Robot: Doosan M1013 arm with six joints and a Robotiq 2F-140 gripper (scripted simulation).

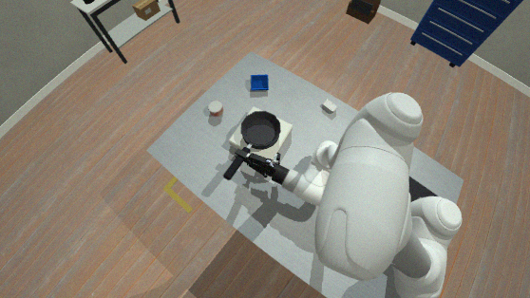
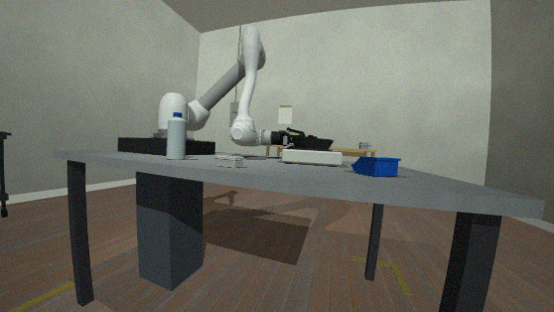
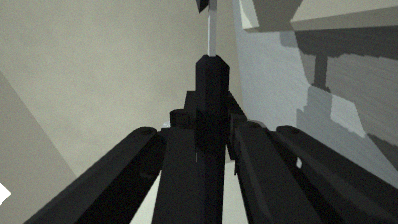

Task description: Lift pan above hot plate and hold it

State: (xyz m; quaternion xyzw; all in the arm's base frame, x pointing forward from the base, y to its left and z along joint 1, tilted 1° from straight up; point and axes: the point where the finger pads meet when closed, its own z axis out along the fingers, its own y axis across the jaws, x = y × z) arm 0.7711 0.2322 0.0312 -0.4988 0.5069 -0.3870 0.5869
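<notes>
Now: hand 10 cm to the left of the black pan, 2 cm short of it and 2 cm above it. From my hand the other things lie so: small white box: 55 cm to the right, 14 cm behind, 10 cm below; then hot plate: 17 cm to the right, 8 cm below, 1 cm ahead; then blue tray: 43 cm to the right, 27 cm ahead, 9 cm below.
</notes>
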